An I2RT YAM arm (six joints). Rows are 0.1 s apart.
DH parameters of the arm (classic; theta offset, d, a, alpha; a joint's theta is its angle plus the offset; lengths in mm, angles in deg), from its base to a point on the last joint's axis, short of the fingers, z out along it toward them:
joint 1: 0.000 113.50 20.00 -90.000
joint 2: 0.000 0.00 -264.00 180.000
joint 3: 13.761 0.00 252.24 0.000
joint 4: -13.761 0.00 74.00 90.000
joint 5: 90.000 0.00 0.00 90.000
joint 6: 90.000 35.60 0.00 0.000
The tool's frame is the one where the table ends.
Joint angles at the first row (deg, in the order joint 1, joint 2, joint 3, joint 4, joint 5, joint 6):
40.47 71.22 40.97 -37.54 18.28 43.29
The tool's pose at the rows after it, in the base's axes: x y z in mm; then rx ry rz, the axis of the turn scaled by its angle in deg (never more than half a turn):
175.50, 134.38, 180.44, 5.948, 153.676, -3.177
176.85, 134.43, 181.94, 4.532, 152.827, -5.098
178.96, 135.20, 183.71, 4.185, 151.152, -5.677
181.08, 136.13, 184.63, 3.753, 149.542, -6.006
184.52, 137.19, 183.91, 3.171, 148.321, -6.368
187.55, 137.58, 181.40, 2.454, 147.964, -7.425
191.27, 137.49, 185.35, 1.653, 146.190, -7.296
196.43, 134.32, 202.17, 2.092, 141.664, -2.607
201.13, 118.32, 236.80, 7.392, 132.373, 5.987
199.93, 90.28, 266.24, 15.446, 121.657, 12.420
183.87, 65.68, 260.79, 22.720, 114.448, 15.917
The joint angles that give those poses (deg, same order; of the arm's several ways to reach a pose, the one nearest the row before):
40.47 74.50 40.97 -38.11 19.14 41.78
40.47 74.70 41.41 -38.39 20.58 40.51
40.47 74.67 41.58 -37.45 21.93 39.84
40.47 74.72 41.58 -36.16 23.09 39.07
40.23 75.26 41.58 -34.57 23.90 38.02
39.90 76.16 41.58 -33.63 24.49 37.02
39.40 75.86 41.93 -32.32 25.19 35.31
37.91 72.73 42.44 -29.17 24.43 32.84
33.80 65.54 42.89 -24.25 22.41 31.24
27.53 57.61 41.76 -18.76 20.29 31.27
23.14 49.19 34.87 -13.43 19.44 33.78

